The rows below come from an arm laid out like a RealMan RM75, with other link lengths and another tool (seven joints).
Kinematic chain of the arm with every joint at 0, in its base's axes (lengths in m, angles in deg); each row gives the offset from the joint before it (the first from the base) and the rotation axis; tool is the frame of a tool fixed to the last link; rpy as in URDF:
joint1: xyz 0 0 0.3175 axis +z
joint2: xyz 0 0 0 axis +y
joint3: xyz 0 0 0.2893 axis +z
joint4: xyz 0 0 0 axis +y
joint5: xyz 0 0 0.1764 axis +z
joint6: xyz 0 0 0 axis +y
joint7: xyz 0 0 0.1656 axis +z
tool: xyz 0.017 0.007 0.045 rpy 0 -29.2 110
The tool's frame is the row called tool.
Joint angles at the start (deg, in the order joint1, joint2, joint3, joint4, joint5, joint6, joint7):
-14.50, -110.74, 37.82, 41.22, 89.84, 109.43, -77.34
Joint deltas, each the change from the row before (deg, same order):
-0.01, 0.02, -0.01, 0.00, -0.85, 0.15, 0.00
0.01, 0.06, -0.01, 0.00, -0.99, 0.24, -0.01
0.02, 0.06, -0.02, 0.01, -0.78, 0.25, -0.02
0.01, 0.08, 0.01, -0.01, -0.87, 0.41, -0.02
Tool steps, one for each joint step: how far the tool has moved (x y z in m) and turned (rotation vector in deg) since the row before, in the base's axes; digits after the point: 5 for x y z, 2 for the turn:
0.00164, 0.00043, 0.00257, 0.58, -0.56, -0.31
0.00181, 0.00018, 0.00321, 0.65, -0.63, -0.39
0.00143, -0.00010, 0.00266, 0.49, -0.51, -0.34
0.00185, -0.00055, 0.00291, 0.45, -0.59, -0.51

